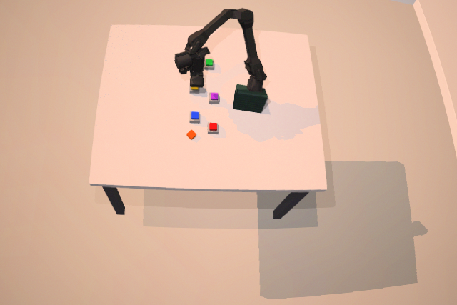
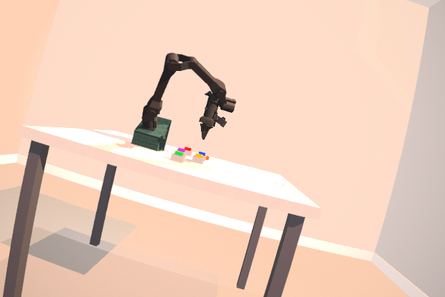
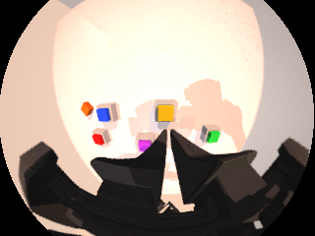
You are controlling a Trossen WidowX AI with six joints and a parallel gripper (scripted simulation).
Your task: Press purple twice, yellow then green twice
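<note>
The green button is 14 cm to the right of my gripper tip, 8 cm below it and 7 cm behind it. Also, from my gripper tip: blue button (16 cm to the left, 8 cm below); then yellow button (8 cm below); then purple button (9 cm behind, 8 cm below, 5 cm to the left).
</note>
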